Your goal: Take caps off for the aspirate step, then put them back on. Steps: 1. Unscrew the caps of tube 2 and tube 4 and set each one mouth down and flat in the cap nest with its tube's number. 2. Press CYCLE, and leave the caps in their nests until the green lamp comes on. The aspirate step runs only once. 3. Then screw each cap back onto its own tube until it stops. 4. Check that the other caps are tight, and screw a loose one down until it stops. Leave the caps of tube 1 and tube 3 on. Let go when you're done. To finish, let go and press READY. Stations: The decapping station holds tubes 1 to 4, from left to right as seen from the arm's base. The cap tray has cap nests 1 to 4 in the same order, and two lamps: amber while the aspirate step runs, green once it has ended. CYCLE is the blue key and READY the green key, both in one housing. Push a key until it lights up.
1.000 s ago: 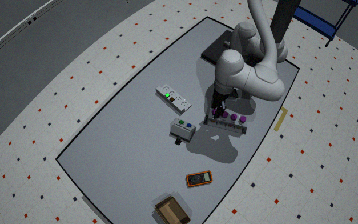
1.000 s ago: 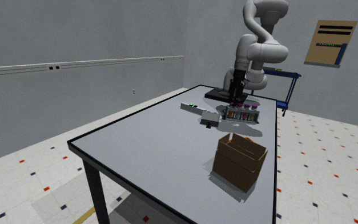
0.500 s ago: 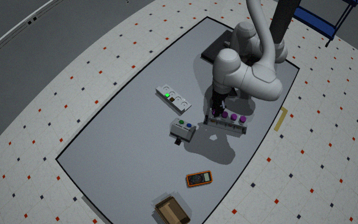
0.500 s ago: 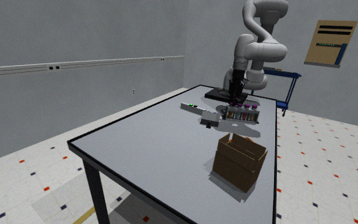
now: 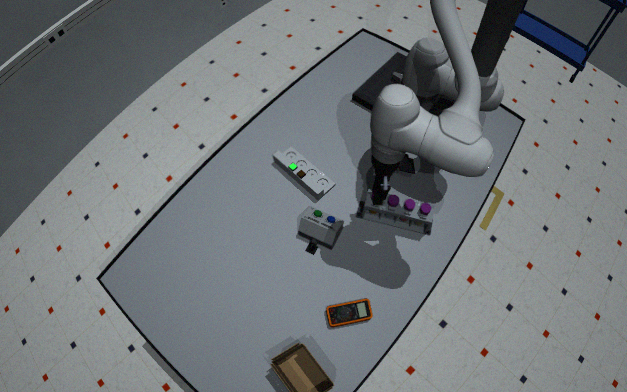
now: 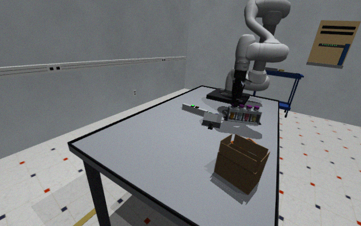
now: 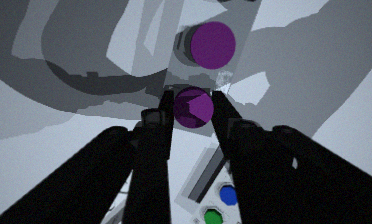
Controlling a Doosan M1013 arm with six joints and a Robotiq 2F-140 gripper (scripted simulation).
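The purple cap is 20 mm behind my hand, 50 mm to the left of it and 30 mm below it. The rest, counted from my hand: green key: 140 mm ahead, 120 mm to the right, 70 mm below; then blue key: 130 mm ahead, 70 mm to the right, 70 mm below; then key housing: 150 mm ahead, 90 mm to the right, 90 mm below.
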